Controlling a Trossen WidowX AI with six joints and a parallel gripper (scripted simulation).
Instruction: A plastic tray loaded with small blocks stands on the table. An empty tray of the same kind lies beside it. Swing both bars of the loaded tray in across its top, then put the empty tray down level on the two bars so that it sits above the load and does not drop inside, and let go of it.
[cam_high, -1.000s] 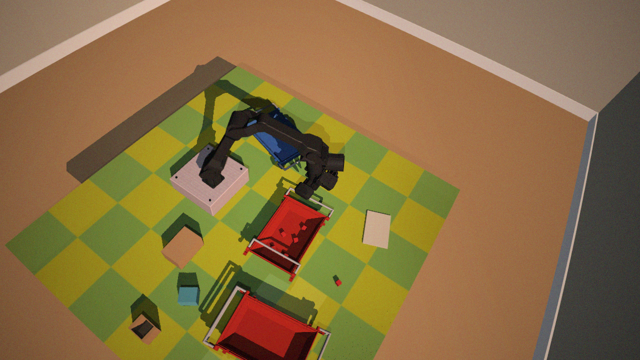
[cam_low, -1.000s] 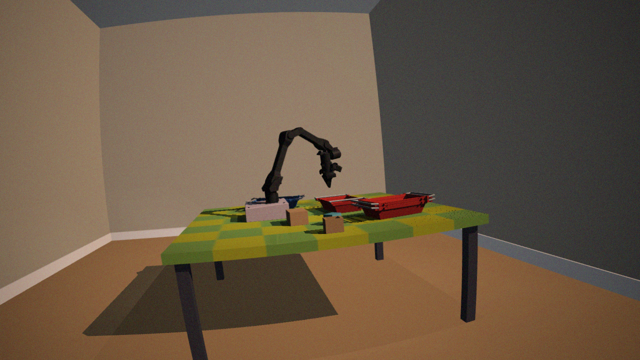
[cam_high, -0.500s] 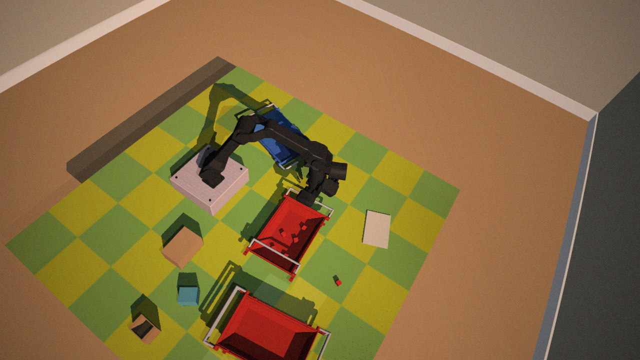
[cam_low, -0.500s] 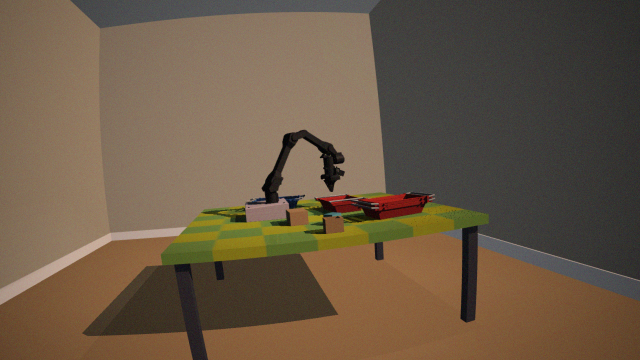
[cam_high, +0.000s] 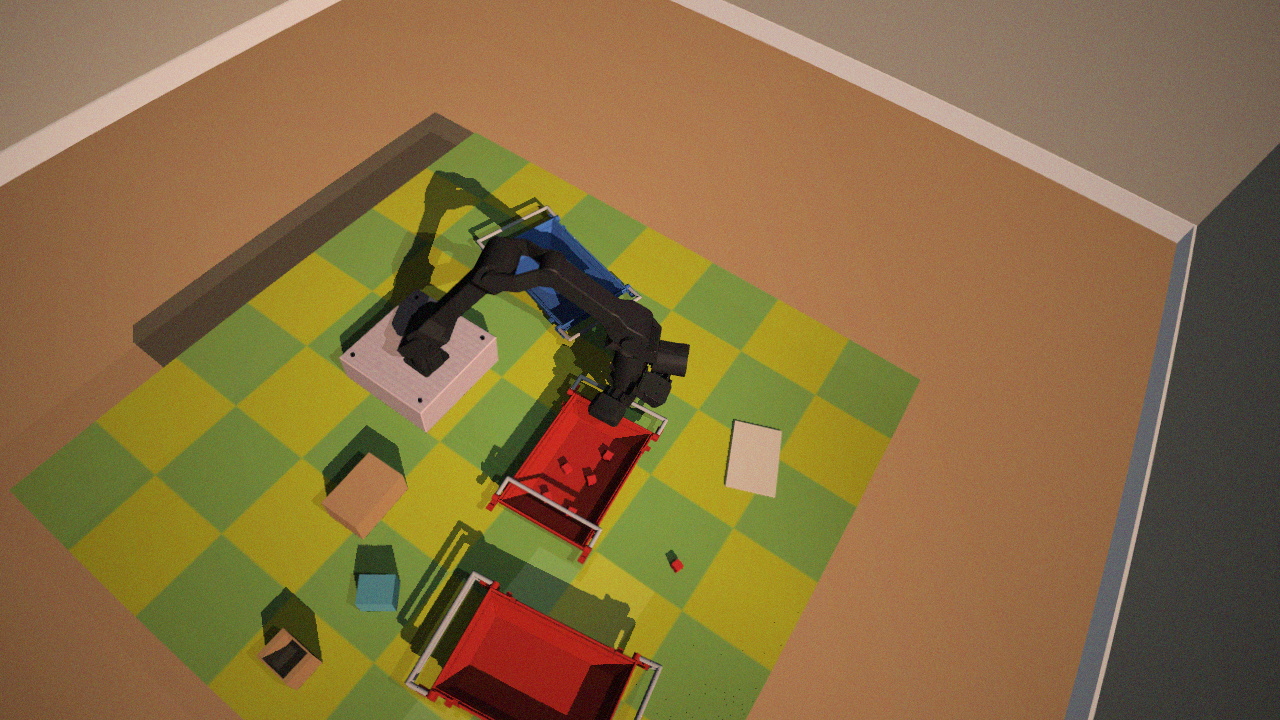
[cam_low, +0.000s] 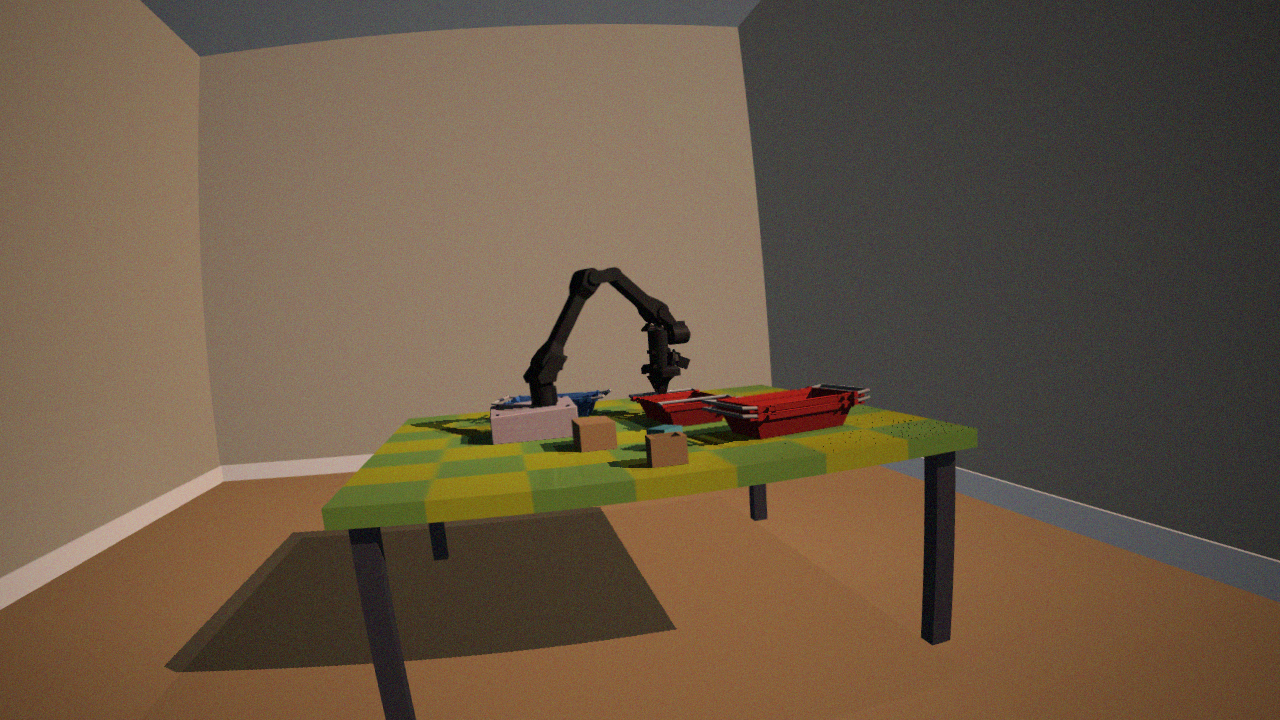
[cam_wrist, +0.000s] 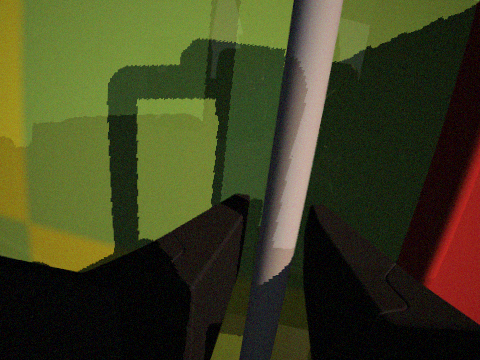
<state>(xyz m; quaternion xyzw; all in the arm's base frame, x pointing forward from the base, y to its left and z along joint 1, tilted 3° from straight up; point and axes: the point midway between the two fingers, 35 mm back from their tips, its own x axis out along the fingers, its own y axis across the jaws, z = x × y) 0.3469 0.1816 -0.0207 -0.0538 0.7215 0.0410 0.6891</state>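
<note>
The blue tray is 31 cm behind my gripper tip and 18 cm to the left of it. Also, from my gripper tip: teal cube 10 cm behind, 55 cm to the right, 2 cm below; then flat plate 27 cm ahead, 9 cm to the left, 4 cm below; then small red block 27 cm ahead, 19 cm to the right, 3 cm below.
</note>
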